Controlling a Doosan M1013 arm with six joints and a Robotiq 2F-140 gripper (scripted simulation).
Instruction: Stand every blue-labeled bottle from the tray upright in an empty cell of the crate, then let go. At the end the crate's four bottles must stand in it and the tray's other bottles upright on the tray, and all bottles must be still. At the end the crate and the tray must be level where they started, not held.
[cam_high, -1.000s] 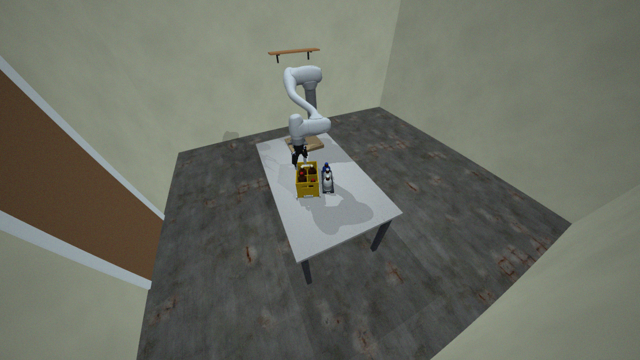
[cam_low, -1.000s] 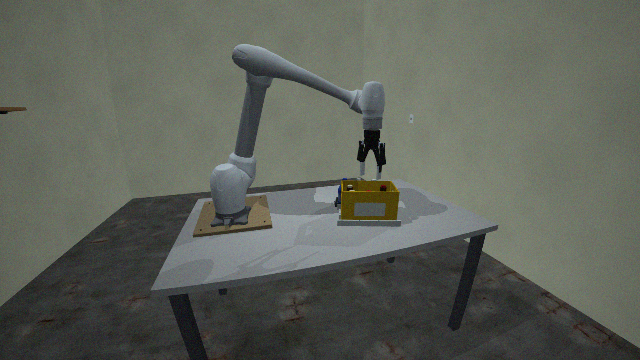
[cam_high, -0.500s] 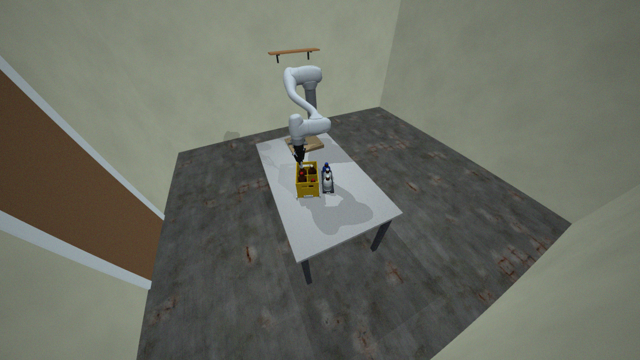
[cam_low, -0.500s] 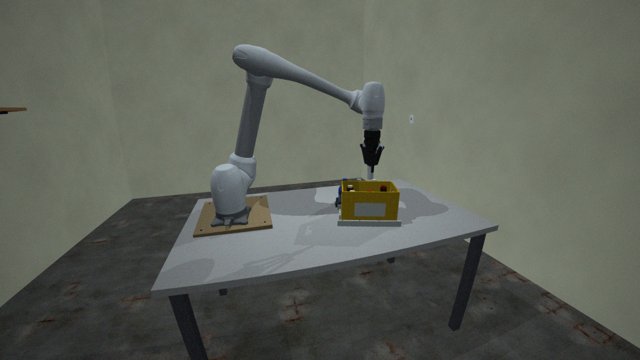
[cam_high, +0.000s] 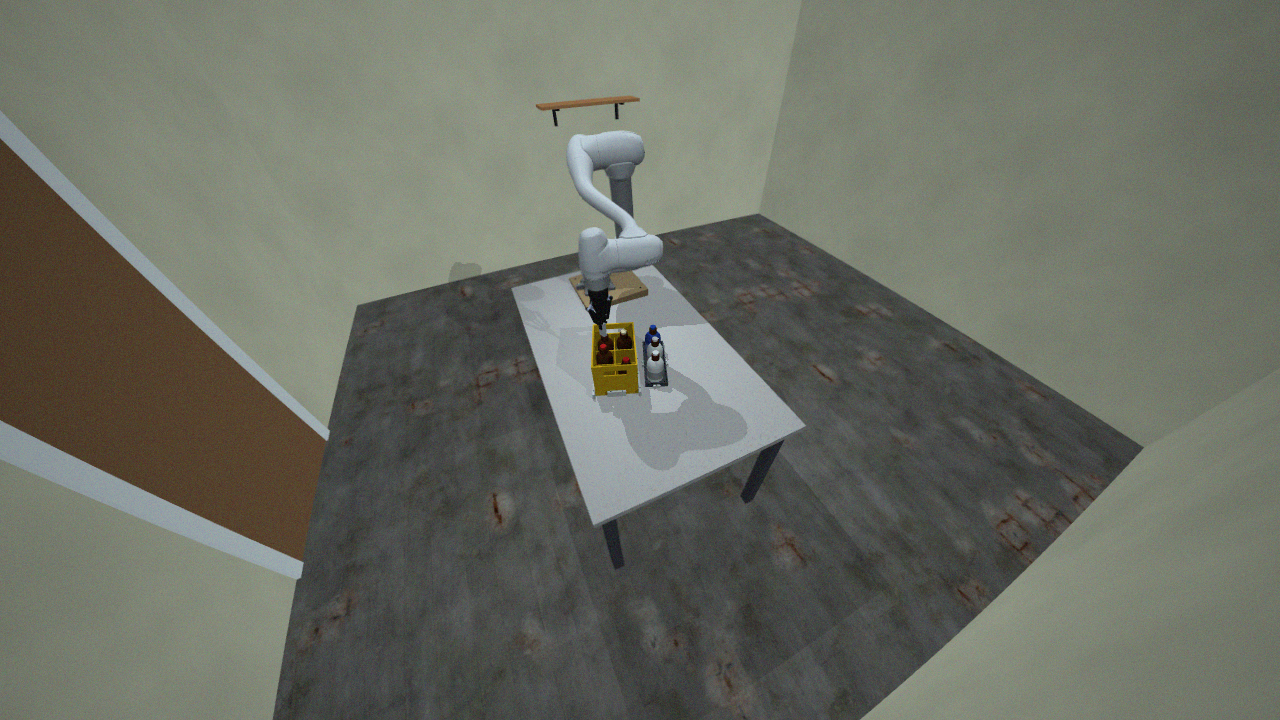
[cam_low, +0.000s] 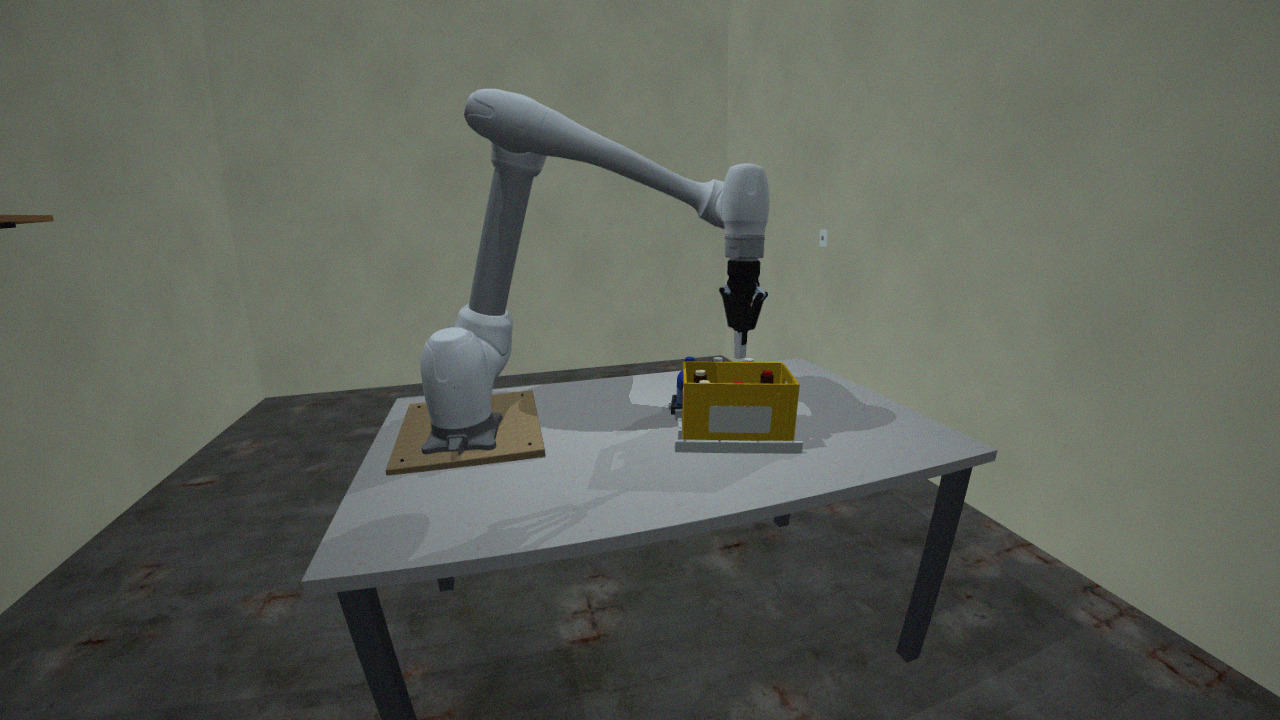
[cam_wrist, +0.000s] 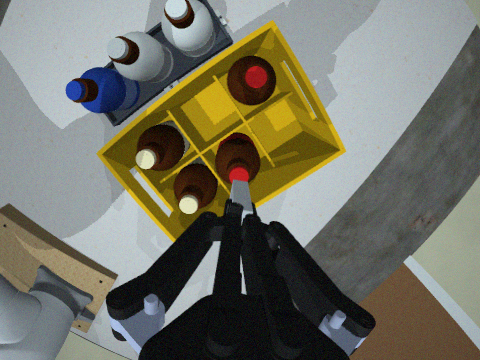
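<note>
My gripper is now 240 mm to the right of the blue-labeled bottle, 170 mm above it and 60 mm past it. The rest, counted from my hand: yellow crate: 170 mm below, 40 mm to the left, 10 mm ahead.
</note>
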